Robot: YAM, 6 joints.
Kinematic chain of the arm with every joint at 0, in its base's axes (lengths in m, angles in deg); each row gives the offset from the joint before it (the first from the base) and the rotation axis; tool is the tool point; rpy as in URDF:
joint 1: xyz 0 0 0.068 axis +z
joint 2: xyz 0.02 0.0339 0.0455 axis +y
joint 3: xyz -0.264 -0.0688 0 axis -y
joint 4: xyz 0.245 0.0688 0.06 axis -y
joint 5: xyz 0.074 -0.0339 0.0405 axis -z
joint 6: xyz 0.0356 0 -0.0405 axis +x
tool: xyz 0 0 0 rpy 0 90 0
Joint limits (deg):
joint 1: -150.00..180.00
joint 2: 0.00..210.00
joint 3: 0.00..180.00
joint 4: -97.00..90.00
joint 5: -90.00..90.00
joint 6: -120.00..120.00
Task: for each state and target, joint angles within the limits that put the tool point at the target. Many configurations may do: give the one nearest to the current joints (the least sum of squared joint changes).
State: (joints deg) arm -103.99 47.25 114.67 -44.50 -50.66 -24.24
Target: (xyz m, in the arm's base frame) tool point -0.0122 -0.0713 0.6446
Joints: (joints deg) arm -119.07 65.75 126.26 -32.17 -42.36 -24.24
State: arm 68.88 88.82 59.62 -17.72 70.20 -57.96
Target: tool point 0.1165 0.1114 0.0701
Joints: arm 55.65 97.15 22.40 -26.90 69.38 -57.96
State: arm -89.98 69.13 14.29 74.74 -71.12 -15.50
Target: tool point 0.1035 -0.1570 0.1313
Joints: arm -66.91 84.45 5.66 67.80 -70.94 -15.50
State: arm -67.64 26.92 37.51 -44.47 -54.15 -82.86
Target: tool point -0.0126 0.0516 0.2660
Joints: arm -44.69 0.00 45.80 -88.28 -51.41 -82.86
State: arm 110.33 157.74 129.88 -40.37 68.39 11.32
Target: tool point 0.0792 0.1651 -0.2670
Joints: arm 74.73 199.60 93.43 -46.70 67.61 11.32
